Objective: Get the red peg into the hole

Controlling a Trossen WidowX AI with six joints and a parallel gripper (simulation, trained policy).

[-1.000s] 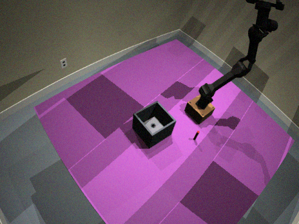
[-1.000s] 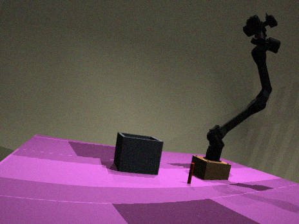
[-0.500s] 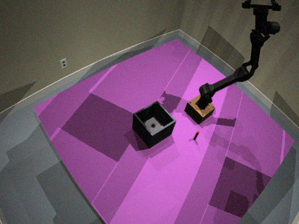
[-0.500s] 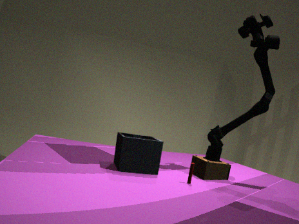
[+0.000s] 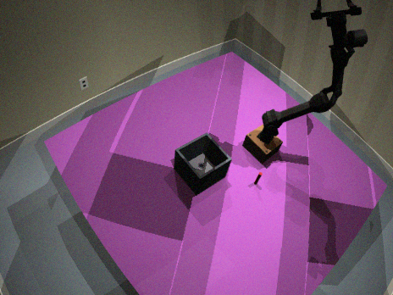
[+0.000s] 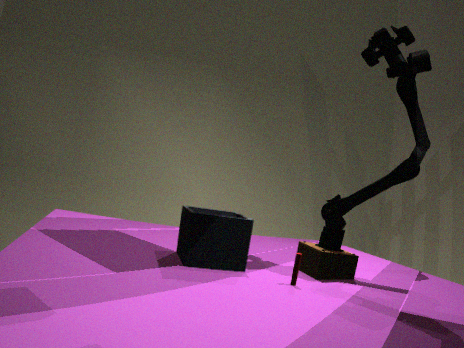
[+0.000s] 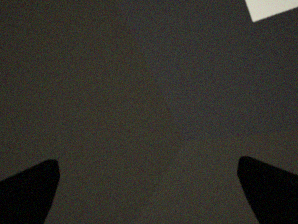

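Now: gripper tip 760 mm above the red peg, 330 mm short of it and 90 mm to the right of it. Round my gripper tip: grey plate (750 mm below, 450 mm ahead, 130 mm to the right).
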